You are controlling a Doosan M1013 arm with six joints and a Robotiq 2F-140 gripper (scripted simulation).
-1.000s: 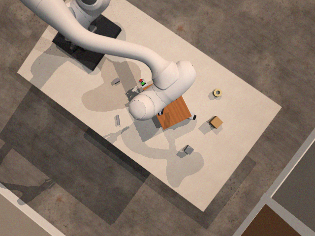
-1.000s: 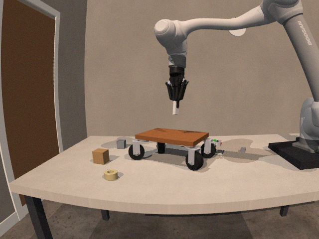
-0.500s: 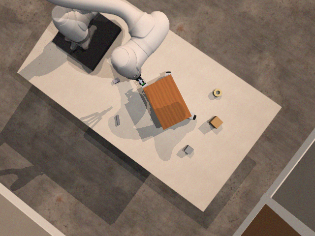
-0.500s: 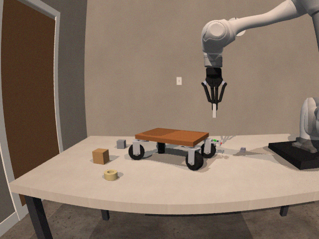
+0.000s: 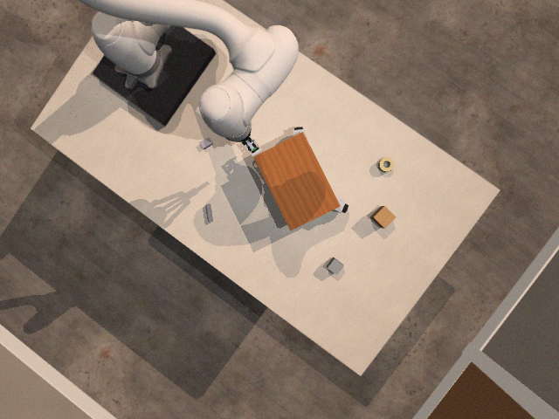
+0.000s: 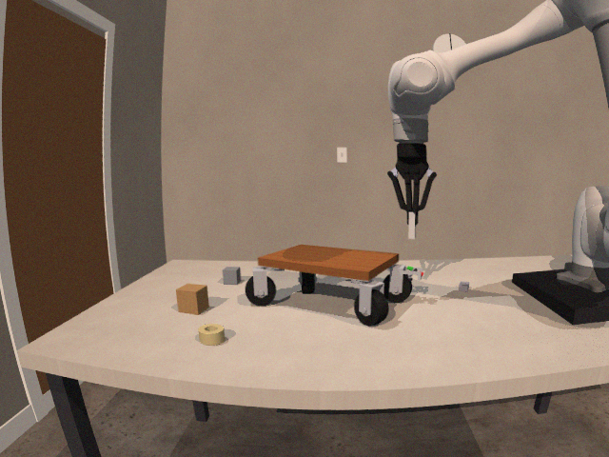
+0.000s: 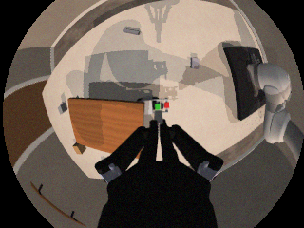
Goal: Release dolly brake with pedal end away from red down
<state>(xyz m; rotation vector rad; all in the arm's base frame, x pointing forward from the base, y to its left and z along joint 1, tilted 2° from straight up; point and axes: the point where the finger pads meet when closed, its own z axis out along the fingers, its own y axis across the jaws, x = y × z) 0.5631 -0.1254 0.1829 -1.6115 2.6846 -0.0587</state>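
Now: the brake pedal 12 cm below my hand and 1 cm behind it. The rest, counted from my hand: grey bar (30 cm to the right, 19 cm below, 6 cm behind); then small grey block (20 cm behind, 19 cm below, 6 cm to the right); then yellowish ring (48 cm ahead, 19 cm below, 17 cm to the left).
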